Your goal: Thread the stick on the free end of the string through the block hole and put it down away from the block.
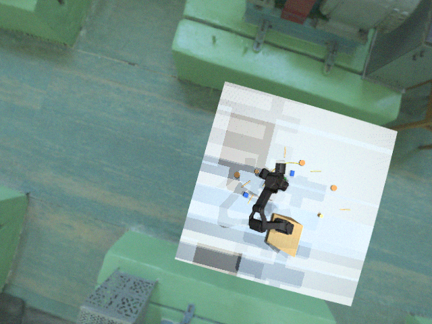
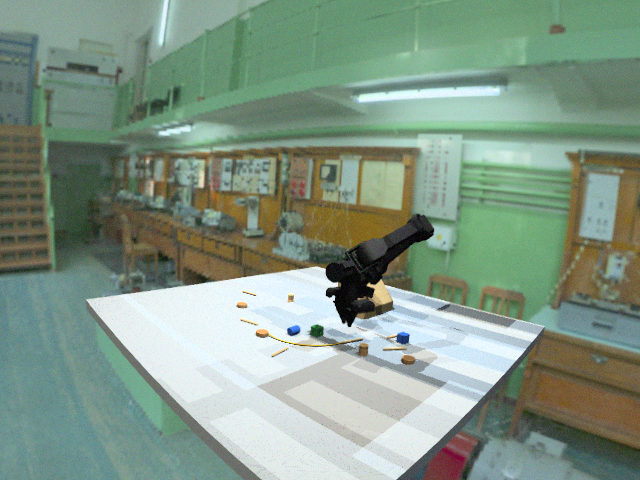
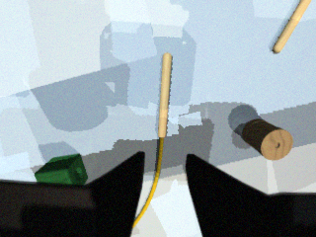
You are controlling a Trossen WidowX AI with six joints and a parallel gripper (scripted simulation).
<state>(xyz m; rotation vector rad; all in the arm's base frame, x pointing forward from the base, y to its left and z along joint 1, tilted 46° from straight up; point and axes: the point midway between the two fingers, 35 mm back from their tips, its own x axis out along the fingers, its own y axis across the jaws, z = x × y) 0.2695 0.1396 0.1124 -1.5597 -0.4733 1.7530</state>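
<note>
The thin wooden stick lies 60 mm below my gripper tip and 20 mm behind it. From my gripper tip the other things lie so: blue cylinder: 150 mm to the right, 80 mm ahead, 50 mm below; green cube: 100 mm to the right, 50 mm below, 20 mm ahead; wooden block: 90 mm to the left, 40 mm below, 20 mm ahead.
</note>
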